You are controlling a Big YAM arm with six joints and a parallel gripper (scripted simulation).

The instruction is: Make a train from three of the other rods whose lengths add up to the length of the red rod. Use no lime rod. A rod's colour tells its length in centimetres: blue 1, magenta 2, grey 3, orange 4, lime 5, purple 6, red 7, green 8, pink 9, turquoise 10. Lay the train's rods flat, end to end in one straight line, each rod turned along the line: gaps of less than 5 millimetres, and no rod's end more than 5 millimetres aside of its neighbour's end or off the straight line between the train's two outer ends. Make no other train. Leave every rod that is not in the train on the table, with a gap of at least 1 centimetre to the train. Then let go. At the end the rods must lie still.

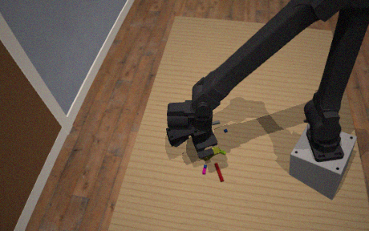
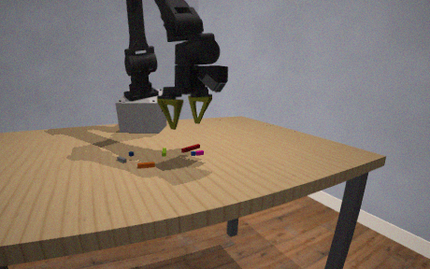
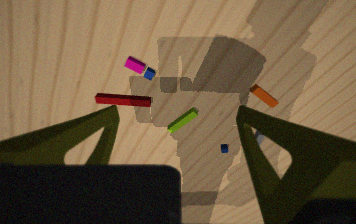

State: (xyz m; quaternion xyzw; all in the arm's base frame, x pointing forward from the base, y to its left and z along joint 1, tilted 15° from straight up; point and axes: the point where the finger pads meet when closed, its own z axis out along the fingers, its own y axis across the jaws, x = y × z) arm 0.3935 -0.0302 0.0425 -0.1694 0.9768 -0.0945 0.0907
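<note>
Right now my hand is 120 mm to the left of the orange rod, 90 mm above it and 10 mm short of it. Also, from my hand: magenta rod: 90 mm below, 50 mm to the left, 10 mm behind; red rod: 90 mm below, 60 mm to the left, 60 mm behind; lime rod: 90 mm below, 70 mm behind, 30 mm to the right.
</note>
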